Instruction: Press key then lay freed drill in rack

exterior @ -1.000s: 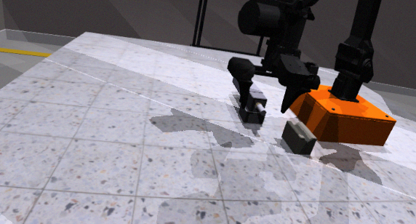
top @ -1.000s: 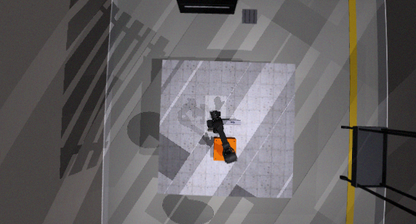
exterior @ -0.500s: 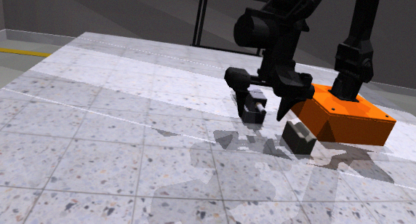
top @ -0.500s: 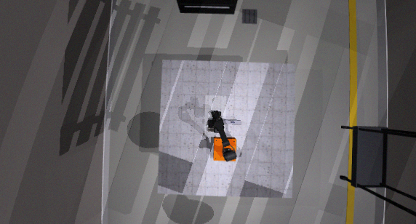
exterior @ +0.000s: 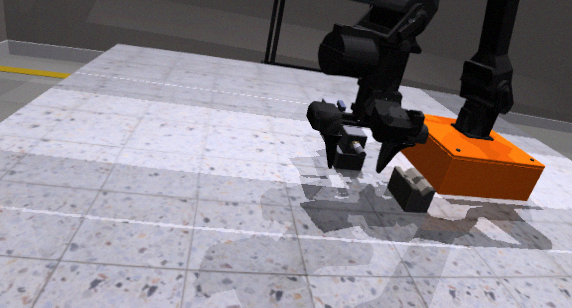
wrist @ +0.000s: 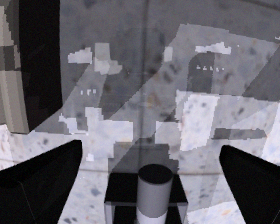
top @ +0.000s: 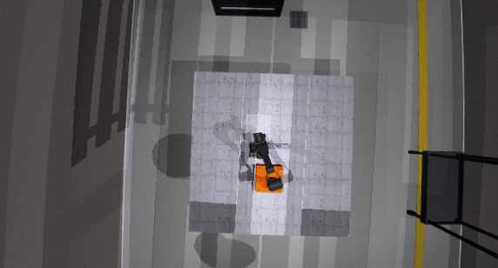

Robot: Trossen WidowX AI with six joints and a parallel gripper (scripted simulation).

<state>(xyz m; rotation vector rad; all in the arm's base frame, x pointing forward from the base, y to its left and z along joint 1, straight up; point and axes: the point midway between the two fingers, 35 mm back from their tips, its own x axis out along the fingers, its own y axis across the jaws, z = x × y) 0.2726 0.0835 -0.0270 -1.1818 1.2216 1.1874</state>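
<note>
My gripper tip is 50 mm to the left of the drill and 30 mm below it. Also, from my gripper tip: key: 140 mm to the right, 40 mm above, 10 mm behind; block housing: 110 mm to the right, 30 mm above, 10 mm behind; rack: 80 mm behind, 60 mm to the left.
</note>
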